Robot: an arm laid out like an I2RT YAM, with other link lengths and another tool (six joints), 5 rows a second.
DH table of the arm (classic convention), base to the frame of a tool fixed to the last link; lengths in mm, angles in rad. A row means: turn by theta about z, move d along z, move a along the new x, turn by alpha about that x. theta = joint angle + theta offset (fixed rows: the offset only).
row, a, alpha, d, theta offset
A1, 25.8, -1.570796, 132.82, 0
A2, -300.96, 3.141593, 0, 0
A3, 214.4, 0, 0, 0.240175
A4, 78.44, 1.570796, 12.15, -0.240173
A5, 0, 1.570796, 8.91, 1.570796
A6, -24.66, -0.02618, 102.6, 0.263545
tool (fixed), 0, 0, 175.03, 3.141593
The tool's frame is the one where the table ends.
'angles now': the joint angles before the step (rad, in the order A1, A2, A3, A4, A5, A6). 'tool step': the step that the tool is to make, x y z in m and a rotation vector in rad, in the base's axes. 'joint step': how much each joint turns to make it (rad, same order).
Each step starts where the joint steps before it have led.
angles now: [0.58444 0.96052 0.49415 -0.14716 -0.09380 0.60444]
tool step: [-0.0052 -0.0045 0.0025 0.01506 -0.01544 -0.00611]
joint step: [-0.00020 -0.05105 -0.02643 -0.00282 0.00257 0.00671]
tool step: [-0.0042 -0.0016 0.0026 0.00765 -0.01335 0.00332]
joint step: [0.00313 -0.03436 -0.01271 -0.00638 0.00040 -0.00095]
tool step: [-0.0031 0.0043 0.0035 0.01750 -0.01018 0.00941]
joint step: [0.01799 -0.01499 -0.01282 0.01716 0.00253 0.01205]
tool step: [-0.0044 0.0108 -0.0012 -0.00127 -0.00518 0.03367]
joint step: [0.03576 0.01836 -0.00840 0.03002 0.00391 -0.00235]
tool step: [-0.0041 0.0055 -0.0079 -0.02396 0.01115 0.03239]
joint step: [0.00692 0.03022 0.00215 0.00253 -0.01480 -0.02428]
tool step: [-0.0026 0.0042 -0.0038 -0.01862 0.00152 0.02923]
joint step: [-0.00054 0.02180 0.00639 -0.00008 -0.01707 -0.02825]
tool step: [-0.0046 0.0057 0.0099 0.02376 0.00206 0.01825]
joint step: [0.00202 -0.01447 0.02189 -0.02265 -0.02470 0.00785]
